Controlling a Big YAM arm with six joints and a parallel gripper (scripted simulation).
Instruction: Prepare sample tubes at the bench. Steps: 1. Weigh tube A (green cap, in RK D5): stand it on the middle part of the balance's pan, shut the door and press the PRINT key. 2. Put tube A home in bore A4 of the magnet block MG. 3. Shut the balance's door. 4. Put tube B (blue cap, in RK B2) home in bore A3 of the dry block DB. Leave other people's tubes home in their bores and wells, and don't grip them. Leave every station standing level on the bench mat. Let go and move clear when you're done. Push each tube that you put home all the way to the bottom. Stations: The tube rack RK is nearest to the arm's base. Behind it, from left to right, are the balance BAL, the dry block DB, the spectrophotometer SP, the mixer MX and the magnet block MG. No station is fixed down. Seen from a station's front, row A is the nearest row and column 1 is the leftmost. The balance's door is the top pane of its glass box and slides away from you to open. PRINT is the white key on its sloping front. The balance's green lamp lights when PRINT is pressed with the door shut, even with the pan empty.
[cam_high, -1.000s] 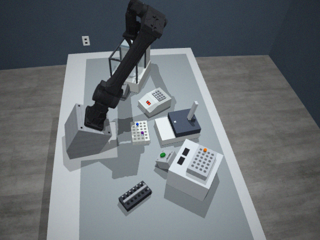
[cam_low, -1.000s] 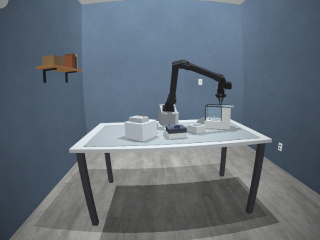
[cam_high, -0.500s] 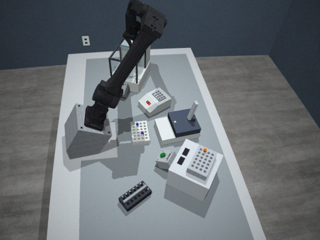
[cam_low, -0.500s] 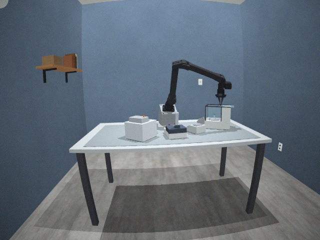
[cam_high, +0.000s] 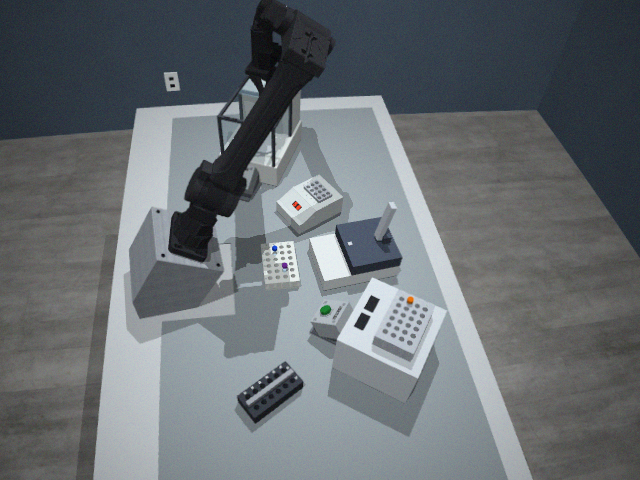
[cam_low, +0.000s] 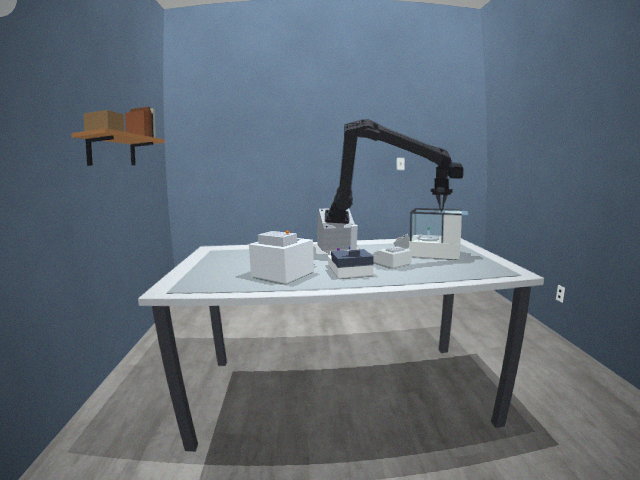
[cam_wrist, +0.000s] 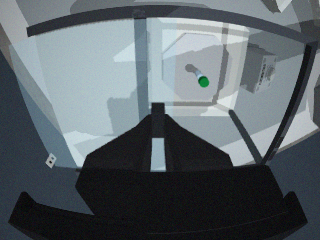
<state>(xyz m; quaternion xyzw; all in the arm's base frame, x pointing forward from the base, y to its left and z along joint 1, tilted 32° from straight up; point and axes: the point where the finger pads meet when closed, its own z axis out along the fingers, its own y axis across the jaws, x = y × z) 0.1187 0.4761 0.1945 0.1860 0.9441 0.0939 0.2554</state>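
My gripper is now 30 mm to the right of the balance door, 10 mm short of it and 10 mm above it. The rest, counted from my hand: white tube rack (470 mm to the right, 210 mm below, 30 mm ahead); then dry block DB (270 mm to the right, 190 mm below, 120 mm ahead); then tube B (440 mm to the right, 190 mm below, 20 mm ahead).
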